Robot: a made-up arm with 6 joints.
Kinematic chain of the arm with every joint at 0, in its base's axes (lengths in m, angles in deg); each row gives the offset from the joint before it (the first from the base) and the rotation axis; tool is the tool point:
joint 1: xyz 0 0 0.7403 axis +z
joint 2: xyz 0.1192 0 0 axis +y
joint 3: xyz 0 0 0.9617 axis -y
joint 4: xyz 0 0 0.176 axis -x
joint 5: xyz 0.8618 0 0 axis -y
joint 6: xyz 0.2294 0 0 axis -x
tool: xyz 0 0 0
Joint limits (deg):
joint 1: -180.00..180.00
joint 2: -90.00..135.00
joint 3: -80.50..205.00
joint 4: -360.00..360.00
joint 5: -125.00..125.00
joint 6: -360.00..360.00
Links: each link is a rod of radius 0.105 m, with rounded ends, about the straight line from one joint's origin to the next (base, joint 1, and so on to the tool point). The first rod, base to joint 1, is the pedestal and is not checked.
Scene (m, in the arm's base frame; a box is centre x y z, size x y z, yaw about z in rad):
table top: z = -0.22
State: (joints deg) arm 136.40 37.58 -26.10 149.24 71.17 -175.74
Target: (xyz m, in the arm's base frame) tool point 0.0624 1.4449 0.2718
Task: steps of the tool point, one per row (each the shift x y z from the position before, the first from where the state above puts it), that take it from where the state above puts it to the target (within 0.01 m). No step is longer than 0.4 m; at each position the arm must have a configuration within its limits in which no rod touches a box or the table.
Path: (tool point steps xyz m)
1: 0.1294 0.2656 -0.0851
2: 0.2098 0.2306 -0.0936
3: 0.2778 0.1708 -0.1012
4: 0.3267 0.0920 -0.1072

